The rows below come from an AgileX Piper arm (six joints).
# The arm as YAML. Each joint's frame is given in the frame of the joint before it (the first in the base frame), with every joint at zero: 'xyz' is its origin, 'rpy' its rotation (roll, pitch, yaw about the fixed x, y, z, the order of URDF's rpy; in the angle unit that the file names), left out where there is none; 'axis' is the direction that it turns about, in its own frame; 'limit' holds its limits. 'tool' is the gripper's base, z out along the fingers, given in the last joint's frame.
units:
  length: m
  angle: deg
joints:
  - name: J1
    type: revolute
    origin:
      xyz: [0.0, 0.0, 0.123]
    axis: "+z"
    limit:
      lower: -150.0
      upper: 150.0
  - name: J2
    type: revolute
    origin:
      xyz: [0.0, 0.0, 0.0]
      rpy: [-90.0, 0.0, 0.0]
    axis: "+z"
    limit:
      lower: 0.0
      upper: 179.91
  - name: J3
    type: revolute
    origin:
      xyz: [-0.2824, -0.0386, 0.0]
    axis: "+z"
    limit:
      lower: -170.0
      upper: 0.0
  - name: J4
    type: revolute
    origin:
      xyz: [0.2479, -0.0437, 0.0]
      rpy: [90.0, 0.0, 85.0]
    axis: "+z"
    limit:
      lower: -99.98
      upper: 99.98
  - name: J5
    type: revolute
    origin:
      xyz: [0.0, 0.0, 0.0]
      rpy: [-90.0, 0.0, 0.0]
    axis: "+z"
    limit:
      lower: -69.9
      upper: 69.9
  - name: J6
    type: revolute
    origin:
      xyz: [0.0, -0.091, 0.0]
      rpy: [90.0, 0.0, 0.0]
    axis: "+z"
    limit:
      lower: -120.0
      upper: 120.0
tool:
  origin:
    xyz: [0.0, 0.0, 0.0]
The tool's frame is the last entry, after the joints.
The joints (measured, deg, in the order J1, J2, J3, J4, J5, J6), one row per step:
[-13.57, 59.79, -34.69, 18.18, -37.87, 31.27]
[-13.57, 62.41, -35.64, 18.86, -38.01, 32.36]
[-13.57, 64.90, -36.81, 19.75, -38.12, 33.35]
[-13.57, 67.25, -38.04, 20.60, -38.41, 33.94]
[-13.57, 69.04, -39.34, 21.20, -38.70, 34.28]
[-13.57, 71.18, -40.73, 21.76, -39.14, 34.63]
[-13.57, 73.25, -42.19, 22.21, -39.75, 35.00]
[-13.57, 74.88, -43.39, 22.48, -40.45, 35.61]
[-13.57, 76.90, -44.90, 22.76, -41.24, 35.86]
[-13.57, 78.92, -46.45, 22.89, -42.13, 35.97]
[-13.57, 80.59, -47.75, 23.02, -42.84, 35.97]
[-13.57, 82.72, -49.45, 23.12, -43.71, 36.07]
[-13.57, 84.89, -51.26, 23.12, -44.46, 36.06]
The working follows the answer.
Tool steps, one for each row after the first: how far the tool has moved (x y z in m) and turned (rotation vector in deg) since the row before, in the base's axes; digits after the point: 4 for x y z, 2 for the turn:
[0.0102, -0.0032, -0.0049, 1.91, 0.90, 0.00]
[0.0098, -0.0033, -0.0037, 1.94, 0.58, -0.14]
[0.0093, -0.0032, -0.0029, 1.43, 0.40, -0.30]
[0.0075, -0.0025, -0.0004, 0.84, -0.05, -0.27]
[0.0088, -0.0029, -0.0015, 0.81, 0.07, -0.31]
[0.0086, -0.0028, -0.0009, 0.63, -0.20, -0.33]
[0.0068, -0.0022, -0.0003, 0.60, -0.52, -0.24]
[0.0085, -0.0027, -0.0007, 0.27, -0.36, -0.35]
[0.0086, -0.0026, -0.0006, -0.03, -0.38, -0.34]
[0.0071, -0.0022, -0.0007, -0.08, -0.27, -0.31]
[0.0092, -0.0027, -0.0011, -0.07, -0.39, -0.33]
[0.0096, -0.0027, -0.0012, -0.22, -0.28, -0.26]

Tool pose at each row, in the base's axes (x y z in m, rotation vector in deg; rounded; the steps above come from the unrounded poses):
[0.2098, -0.0686, 0.3460, 44.84, 59.41, 20.52]
[0.2200, -0.0717, 0.3412, 46.78, 60.04, 21.23]
[0.2298, -0.0750, 0.3375, 48.73, 60.29, 21.97]
[0.2392, -0.0782, 0.3345, 50.27, 60.35, 22.35]
[0.2467, -0.0807, 0.3342, 51.13, 60.07, 22.61]
[0.2555, -0.0836, 0.3326, 52.03, 59.89, 22.77]
[0.2641, -0.0864, 0.3317, 52.70, 59.48, 22.92]
[0.2709, -0.0886, 0.3314, 53.20, 58.81, 23.27]
[0.2794, -0.0913, 0.3307, 53.51, 58.28, 23.29]
[0.2880, -0.0939, 0.3301, 53.54, 57.76, 23.15]
[0.2952, -0.0961, 0.3294, 53.53, 57.37, 22.97]
[0.3044, -0.0989, 0.3283, 53.51, 56.86, 22.82]
[0.3139, -0.1015, 0.3271, 53.35, 56.49, 22.61]

